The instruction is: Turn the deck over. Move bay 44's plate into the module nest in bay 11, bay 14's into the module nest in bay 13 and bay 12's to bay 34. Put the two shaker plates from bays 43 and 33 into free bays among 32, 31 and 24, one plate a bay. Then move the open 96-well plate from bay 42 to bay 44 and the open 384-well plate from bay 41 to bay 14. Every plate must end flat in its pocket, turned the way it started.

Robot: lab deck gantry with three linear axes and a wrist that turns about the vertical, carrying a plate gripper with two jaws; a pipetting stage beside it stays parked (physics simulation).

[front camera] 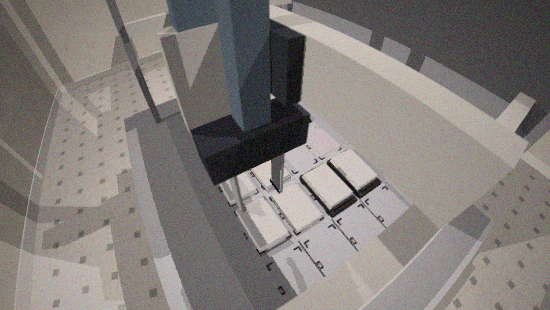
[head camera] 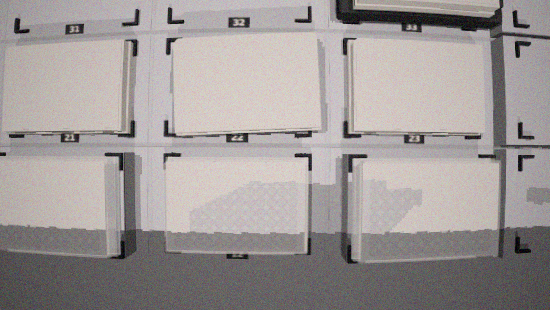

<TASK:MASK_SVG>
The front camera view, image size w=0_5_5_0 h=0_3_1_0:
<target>my gripper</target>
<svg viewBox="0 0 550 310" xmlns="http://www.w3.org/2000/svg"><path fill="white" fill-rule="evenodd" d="M300 104L295 103L285 107L276 98L271 99L271 122L245 133L231 114L190 130L200 159L213 185L216 186L226 180L230 180L234 198L242 212L247 211L243 204L237 175L271 160L270 182L279 194L283 192L284 155L286 152L307 143L310 113Z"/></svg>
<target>white plate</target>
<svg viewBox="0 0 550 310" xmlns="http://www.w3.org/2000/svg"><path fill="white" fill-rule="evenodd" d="M323 163L303 174L302 178L331 210L334 206L351 196L353 191L326 163Z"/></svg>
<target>white plate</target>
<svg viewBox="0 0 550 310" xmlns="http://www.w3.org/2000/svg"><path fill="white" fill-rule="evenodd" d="M264 197L260 197L245 205L247 209L245 212L242 212L240 208L235 211L260 253L290 235Z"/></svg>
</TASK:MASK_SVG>
